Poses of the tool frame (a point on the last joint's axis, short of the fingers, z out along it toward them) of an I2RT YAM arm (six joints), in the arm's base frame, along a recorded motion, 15 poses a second.
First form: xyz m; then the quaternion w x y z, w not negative.
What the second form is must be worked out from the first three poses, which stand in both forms.
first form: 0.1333 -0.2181 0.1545 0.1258 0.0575 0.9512 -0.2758
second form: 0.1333 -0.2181 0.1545 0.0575 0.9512 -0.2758 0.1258
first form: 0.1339 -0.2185 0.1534 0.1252 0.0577 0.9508 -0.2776
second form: 0.1339 -0.2185 0.1534 0.0577 0.9508 -0.2776 0.1252
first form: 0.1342 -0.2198 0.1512 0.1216 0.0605 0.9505 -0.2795
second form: 0.1342 -0.2198 0.1512 0.0605 0.9505 -0.2795 0.1216
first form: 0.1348 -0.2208 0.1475 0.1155 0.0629 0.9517 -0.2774
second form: 0.1348 -0.2208 0.1475 0.0629 0.9517 -0.2774 0.1155
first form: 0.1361 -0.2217 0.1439 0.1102 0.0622 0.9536 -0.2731
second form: 0.1361 -0.2217 0.1439 0.0622 0.9536 -0.2731 0.1102
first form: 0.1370 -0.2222 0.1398 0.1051 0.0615 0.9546 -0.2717
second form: 0.1370 -0.2222 0.1398 0.0615 0.9546 -0.2717 0.1051
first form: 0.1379 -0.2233 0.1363 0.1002 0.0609 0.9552 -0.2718
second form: 0.1379 -0.2233 0.1363 0.0609 0.9552 -0.2718 0.1002
